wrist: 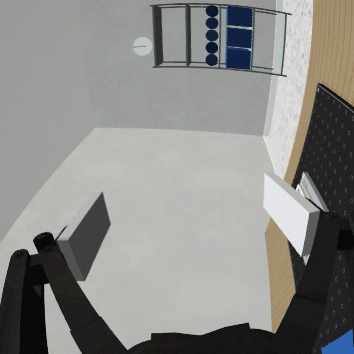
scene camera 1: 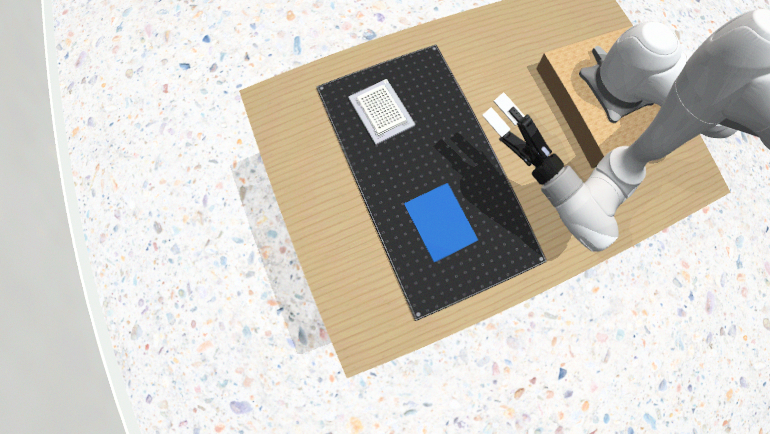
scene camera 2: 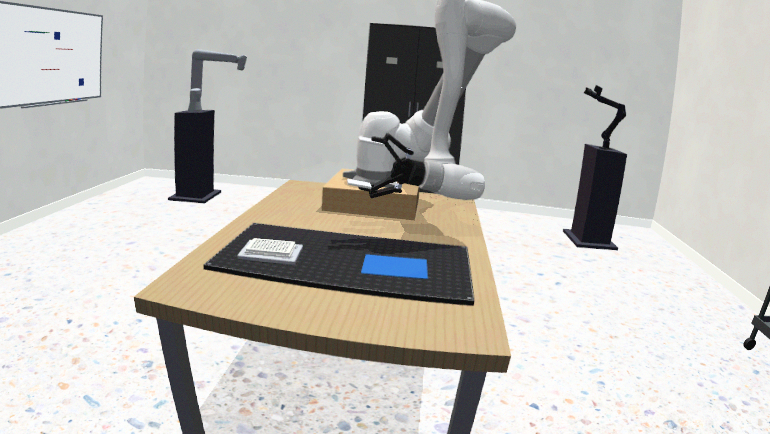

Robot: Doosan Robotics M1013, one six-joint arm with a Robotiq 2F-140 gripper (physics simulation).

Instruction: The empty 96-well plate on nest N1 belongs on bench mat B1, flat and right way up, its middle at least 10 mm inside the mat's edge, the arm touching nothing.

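Pixels of known places: gripper, fingertip midpoint: (wrist: pixel 185 200) (scene camera 1: pixel 492 104) (scene camera 2: pixel 353 160); arm's base, origin of the base link: (scene camera 1: pixel 617 87) (scene camera 2: pixel 375 181).
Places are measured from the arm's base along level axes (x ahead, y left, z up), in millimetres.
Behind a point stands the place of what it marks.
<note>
The white 96-well plate (scene camera 1: pixel 382 110) @(x 638, y -228, z -56 mm) (scene camera 2: pixel 270 246) @(x 645, y -233, z -55 mm) sits flat, wells up, on the pale grey nest N1 (scene camera 1: pixel 373 136) @(x 691, y -174, z -69 mm) (scene camera 2: pixel 269 258) @(x 697, y -221, z -68 mm) (wrist: pixel 315 190) @(x 578, y -245, z -73 mm). In the wrist view a fingertip pad hides most of the plate. The blue bench mat B1 (scene camera 1: pixel 441 222) @(x 635, y 112, z -78 mm) (scene camera 2: pixel 394 266) @(x 639, y 108, z -78 mm) (wrist: pixel 342 345) @(x 636, y 42, z -78 mm) lies bare on the black board, apart from the nest. My gripper (scene camera 1: pixel 501 113) @(x 450, y -40, z 160 mm) (scene camera 2: pixel 365 161) @(x 450, y -40, z 160 mm) (wrist: pixel 185 200) @(x 450, y -40, z 160 mm) is open and empty. It points sideways, raised above the table between the board and the robot's base, clear of plate and mat.
The black perforated board (scene camera 1: pixel 377 188) @(x 743, y -41, z -80 mm) (scene camera 2: pixel 323 269) @(x 700, y -73, z -80 mm) (wrist: pixel 332 135) @(x 467, y -259, z -80 mm) lies on the wooden table (scene camera 1: pixel 301 161) @(x 892, y -204, z -93 mm) (scene camera 2: pixel 301 310) @(x 905, y -85, z -93 mm). The robot stands on a wooden block (scene camera 1: pixel 571 113) @(x 159, y 2, z -44 mm) (scene camera 2: pixel 369 203) @(x 159, y -6, z -47 mm) behind the gripper. A shelf rack (wrist: pixel 158 35) stands by the far wall.
</note>
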